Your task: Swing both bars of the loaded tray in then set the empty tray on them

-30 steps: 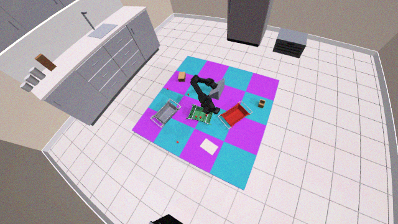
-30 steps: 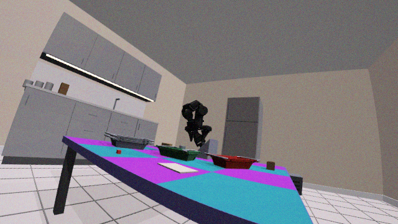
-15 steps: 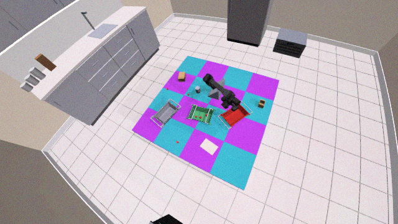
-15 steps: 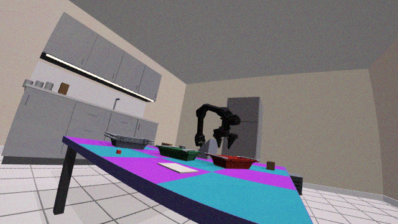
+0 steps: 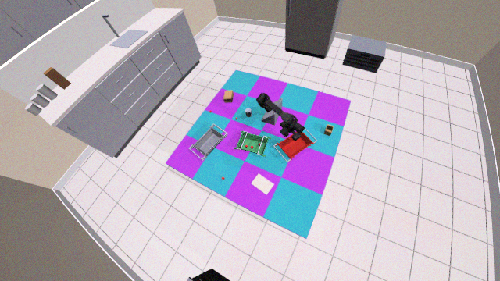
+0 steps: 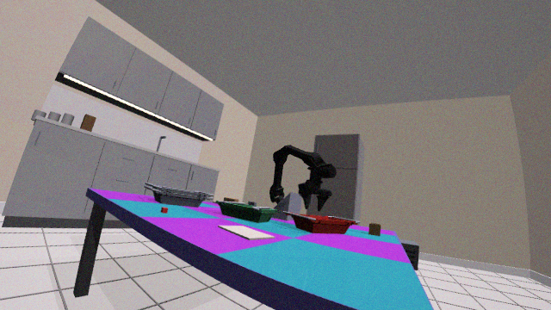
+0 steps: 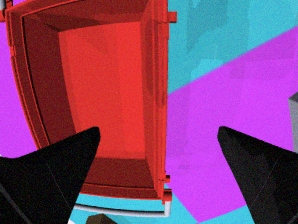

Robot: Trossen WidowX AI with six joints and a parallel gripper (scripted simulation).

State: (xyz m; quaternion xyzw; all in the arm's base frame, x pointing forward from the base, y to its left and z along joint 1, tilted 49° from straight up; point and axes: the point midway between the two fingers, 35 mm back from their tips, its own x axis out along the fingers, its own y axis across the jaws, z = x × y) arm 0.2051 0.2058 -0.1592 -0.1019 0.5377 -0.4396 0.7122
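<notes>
Now: gripper tip 60 mm to the right of the red tray, 40 mm short of it and 40 mm above it. The rest, counted from my gripper tip: white flat plate 430 mm ahead, 80 mm below, 50 mm to the right.
</notes>
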